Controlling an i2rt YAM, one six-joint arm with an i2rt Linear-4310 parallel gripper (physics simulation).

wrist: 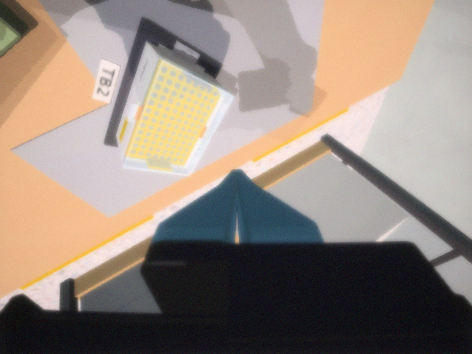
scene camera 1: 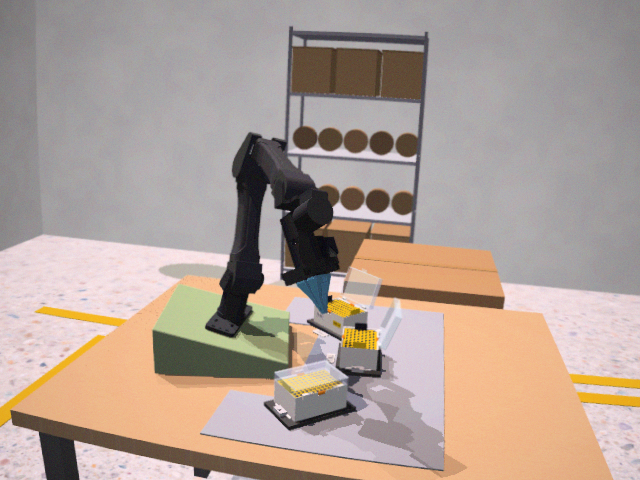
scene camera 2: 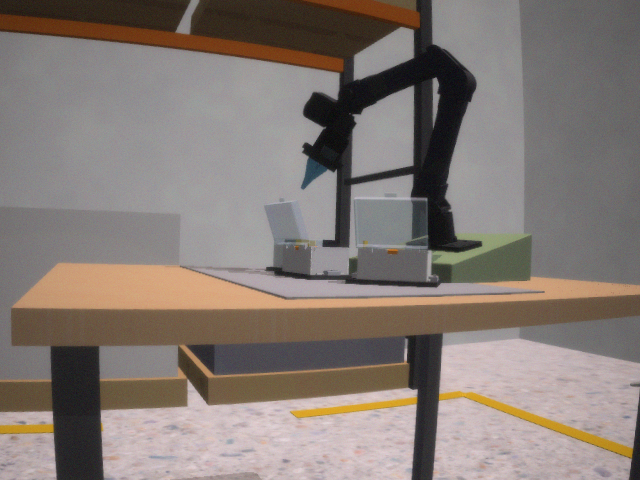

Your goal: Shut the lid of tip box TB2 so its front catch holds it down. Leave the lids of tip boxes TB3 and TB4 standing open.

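Frame: origin at the arm's base, x ahead, y left, z up, level; centimetres.
Seen in the pictures: gripper, fingertip midpoint: (wrist: 236, 177) (scene camera 1: 324, 313) (scene camera 2: 302, 189); arm's base at its link origin: (scene camera 1: 229, 318) (scene camera 2: 442, 246).
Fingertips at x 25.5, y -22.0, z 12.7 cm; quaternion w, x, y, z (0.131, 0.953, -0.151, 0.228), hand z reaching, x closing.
Note:
Offsets run from my fingertips to a thing's top centre. "*": to the spot under its first point. Level surfaces: height alone.
Tip box TB2 {dx -2.4, dy -2.4, dz -12.0 cm} (scene camera 1: 320, 404) (wrist: 172, 117) stands nearest in scene camera 1, its tag {* dx -5.8, dy +1.9, dz -19.5 cm} (wrist: 106, 81) beside it in the wrist view. Its clear lid {* dx -1.9, dy -2.9, dz -12.0 cm} (scene camera 1: 310, 373) lies down level over the yellow tip rack; whether the front catch holds it I cannot tell. In scene camera 2 it is mostly hidden. Two other tip boxes, labels unreadable, are the middle one {dx +5.3, dy +20.6, dz -13.1 cm} (scene camera 1: 360, 357) (scene camera 2: 297, 260) with its lid {* dx +13.6, dy +23.6, dz -10.3 cm} (scene camera 1: 391, 322) (scene camera 2: 285, 222) open, and the far one (scene camera 1: 354, 327) (scene camera 2: 387, 267) with its lid (scene camera 1: 363, 286) (scene camera 2: 390, 222) upright. My gripper (scene camera 1: 324, 311) (scene camera 2: 303, 187) (wrist: 236, 177) is shut, empty, raised above the boxes and apart from TB2.
The boxes stand on a grey mat {dz -19.7 cm} (scene camera 1: 248, 423) (scene camera 2: 310, 291) (wrist: 60, 145) on the wooden table {dz -20.0 cm} (scene camera 1: 496, 413) (scene camera 2: 124, 294). The arm's base is on a green wedge (scene camera 1: 217, 353) (scene camera 2: 485, 263) beside the mat. A shelf rack (scene camera 1: 421, 124) stands beyond the table.

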